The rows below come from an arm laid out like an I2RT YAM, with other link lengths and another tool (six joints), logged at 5 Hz.
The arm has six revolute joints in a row. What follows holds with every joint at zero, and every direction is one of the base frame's.
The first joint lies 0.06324 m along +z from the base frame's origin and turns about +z.
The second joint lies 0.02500 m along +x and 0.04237 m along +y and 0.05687 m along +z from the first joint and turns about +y.
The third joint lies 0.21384 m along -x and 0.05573 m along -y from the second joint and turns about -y.
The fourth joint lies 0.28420 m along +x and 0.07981 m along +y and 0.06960 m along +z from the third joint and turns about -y.
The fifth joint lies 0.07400 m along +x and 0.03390 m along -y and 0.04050 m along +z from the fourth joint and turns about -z.
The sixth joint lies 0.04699 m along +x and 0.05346 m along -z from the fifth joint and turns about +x.
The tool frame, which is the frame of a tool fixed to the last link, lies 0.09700 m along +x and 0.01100 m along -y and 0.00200 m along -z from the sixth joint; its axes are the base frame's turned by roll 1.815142, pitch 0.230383 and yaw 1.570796 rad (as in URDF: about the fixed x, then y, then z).
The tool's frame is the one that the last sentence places.
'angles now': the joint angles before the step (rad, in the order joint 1, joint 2, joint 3, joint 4, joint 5, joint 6). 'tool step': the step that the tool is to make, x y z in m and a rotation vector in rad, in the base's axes. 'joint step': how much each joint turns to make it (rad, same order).
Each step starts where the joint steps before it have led.
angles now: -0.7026 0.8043 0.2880 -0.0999 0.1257 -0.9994
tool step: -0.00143 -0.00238 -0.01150 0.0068 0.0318 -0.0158
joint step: 0.0015 0.0606 0.0043 0.0279 0.0230 -0.0022
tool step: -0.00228 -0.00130 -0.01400 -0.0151 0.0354 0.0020
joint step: 0.0001 0.0513 -0.0193 0.0578 0.0193 -0.0289
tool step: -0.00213 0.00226 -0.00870 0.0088 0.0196 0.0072
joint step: 0.0000 0.0165 -0.0121 0.0095 -0.0020 -0.0092
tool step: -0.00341 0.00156 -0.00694 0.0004 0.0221 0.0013
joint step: 0.0000 0.0074 -0.0138 0.0061 0.0078 -0.0118
